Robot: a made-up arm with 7 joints. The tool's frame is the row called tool.
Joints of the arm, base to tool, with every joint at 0 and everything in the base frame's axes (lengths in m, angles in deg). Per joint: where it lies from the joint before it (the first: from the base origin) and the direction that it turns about. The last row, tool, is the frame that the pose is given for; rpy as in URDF.
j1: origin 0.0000 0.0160 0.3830 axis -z
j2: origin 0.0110 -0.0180 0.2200 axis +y
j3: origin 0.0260 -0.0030 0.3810 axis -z
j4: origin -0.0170 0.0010 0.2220 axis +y
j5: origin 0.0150 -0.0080 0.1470 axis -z
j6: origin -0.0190 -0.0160 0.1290 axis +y
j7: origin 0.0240 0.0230 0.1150 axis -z
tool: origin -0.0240 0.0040 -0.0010 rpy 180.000 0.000 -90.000
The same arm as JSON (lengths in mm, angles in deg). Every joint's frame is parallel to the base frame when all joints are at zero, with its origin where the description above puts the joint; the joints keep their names.
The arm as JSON. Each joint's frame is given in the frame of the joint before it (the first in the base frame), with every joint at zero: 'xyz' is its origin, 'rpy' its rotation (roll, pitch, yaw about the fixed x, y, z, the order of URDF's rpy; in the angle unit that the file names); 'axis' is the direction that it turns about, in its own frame. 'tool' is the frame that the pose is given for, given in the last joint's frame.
{
  "units": {
    "length": "mm",
    "angle": "deg"
  },
  "joints": [
    {
      "name": "j1",
      "type": "revolute",
      "origin": {
        "xyz": [
          0.0,
          16.0,
          383.0
        ],
        "rpy": [
          0.0,
          0.0,
          0.0
        ]
      },
      "axis": [
        0.0,
        0.0,
        -1.0
      ]
    },
    {
      "name": "j2",
      "type": "revolute",
      "origin": {
        "xyz": [
          11.0,
          -18.0,
          220.0
        ],
        "rpy": [
          0.0,
          0.0,
          0.0
        ]
      },
      "axis": [
        0.0,
        1.0,
        0.0
      ]
    },
    {
      "name": "j3",
      "type": "revolute",
      "origin": {
        "xyz": [
          26.0,
          -3.0,
          381.0
        ],
        "rpy": [
          0.0,
          0.0,
          0.0
        ]
      },
      "axis": [
        0.0,
        0.0,
        -1.0
      ]
    },
    {
      "name": "j4",
      "type": "revolute",
      "origin": {
        "xyz": [
          -17.0,
          1.0,
          222.0
        ],
        "rpy": [
          0.0,
          0.0,
          0.0
        ]
      },
      "axis": [
        0.0,
        1.0,
        0.0
      ]
    },
    {
      "name": "j5",
      "type": "revolute",
      "origin": {
        "xyz": [
          15.0,
          -8.0,
          147.0
        ],
        "rpy": [
          0.0,
          0.0,
          0.0
        ]
      },
      "axis": [
        0.0,
        0.0,
        -1.0
      ]
    },
    {
      "name": "j6",
      "type": "revolute",
      "origin": {
        "xyz": [
          -19.0,
          -16.0,
          129.0
        ],
        "rpy": [
          0.0,
          0.0,
          0.0
        ]
      },
      "axis": [
        0.0,
        1.0,
        0.0
      ]
    },
    {
      "name": "j7",
      "type": "revolute",
      "origin": {
        "xyz": [
          24.0,
          23.0,
          115.0
        ],
        "rpy": [
          0.0,
          0.0,
          0.0
        ]
      },
      "axis": [
        0.0,
        0.0,
        -1.0
      ]
    }
  ],
  "tool": {
    "origin": {
      "xyz": [
        -24.0,
        4.0,
        -1.0
      ],
      "rpy": [
        180.0,
        0.0,
        -90.0
      ]
    }
  }
}

